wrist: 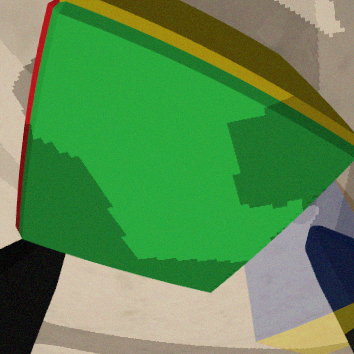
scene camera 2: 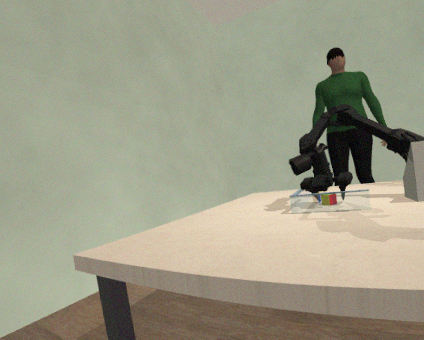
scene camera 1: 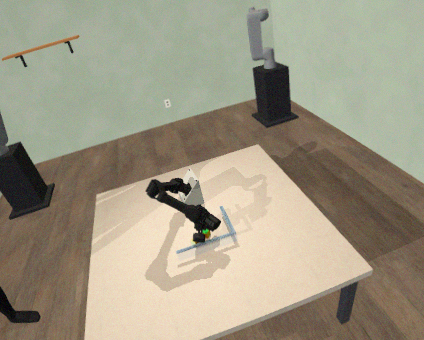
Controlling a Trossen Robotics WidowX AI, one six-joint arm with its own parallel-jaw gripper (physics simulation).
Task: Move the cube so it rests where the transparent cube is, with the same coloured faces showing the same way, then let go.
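Frame: origin at the arm's base, x ahead, y left, z up, level; metres.
Where they show: gripper, fingertip midpoint: [wrist: 190, 239]; arm's base at its link origin: [scene camera 2: 420, 162] [scene camera 1: 187, 189].
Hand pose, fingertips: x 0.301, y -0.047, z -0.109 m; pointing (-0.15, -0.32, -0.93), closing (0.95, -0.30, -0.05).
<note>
Each offset is from my fingertips to the top centre of the thing. Level surfaces: height alone.
The cube @(0.051 m left, 0.007 m ahead, 0.034 m up) [scene camera 1: 206, 232] [scene camera 2: 329, 199] [wrist: 151, 147] rests on the table @(0.006 m down) [scene camera 1: 278, 270] [scene camera 2: 210, 243]. Its green face points up, with red and yellow faces on its sides. In the wrist view the green top fills most of the frame. My gripper [scene camera 1: 200, 236] [scene camera 2: 329, 194] [wrist: 190, 239] is open and low, with one finger on each side of the cube and not pressing on it. The transparent cube @(0.014 m right, 0.044 m ahead, 0.034 m up) [wrist: 291, 298], pale blue and yellow, lies close beside the cube, partly behind one finger.
A low see-through L-shaped wall with blue top edges [scene camera 1: 227, 219] [scene camera 2: 345, 191] runs close by the cube. The arm's white base bracket [scene camera 1: 194, 193] stands behind. A grey arm on a black pedestal [scene camera 1: 273, 94] and a person in green [scene camera 2: 343, 94] stand off the table.
</note>
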